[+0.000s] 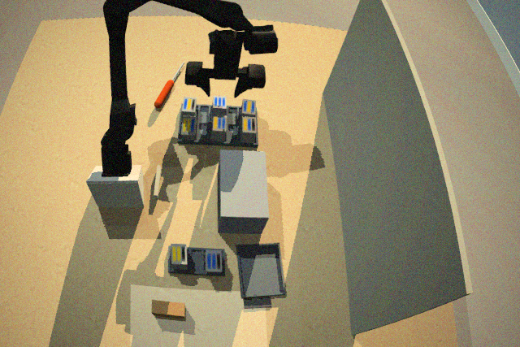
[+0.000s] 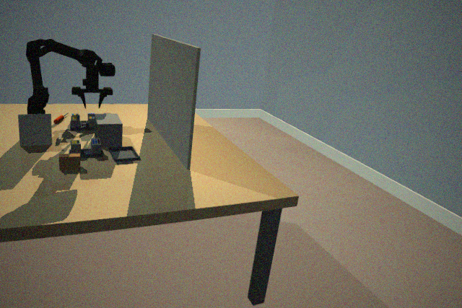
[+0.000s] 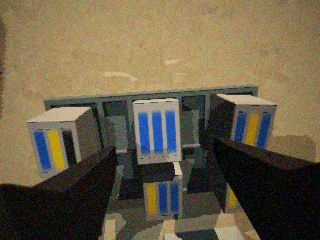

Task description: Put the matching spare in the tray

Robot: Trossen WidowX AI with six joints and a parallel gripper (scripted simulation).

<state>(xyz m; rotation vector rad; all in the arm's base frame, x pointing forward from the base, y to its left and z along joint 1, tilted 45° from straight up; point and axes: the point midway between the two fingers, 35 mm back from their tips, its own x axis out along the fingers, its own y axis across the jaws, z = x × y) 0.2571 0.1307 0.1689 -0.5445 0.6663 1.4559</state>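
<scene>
My gripper tip is now 60 mm short of the dark tray, 420 mm to the left of it and 80 mm above it. The rest, counted from my gripper tip: grey mounted unit: 30 mm ahead, 240 mm to the right, 30 mm below; dark holder: 80 mm behind, 400 mm to the right, 70 mm below; tall grey panel: 280 mm ahead, 270 mm to the right, 140 mm above.
</scene>
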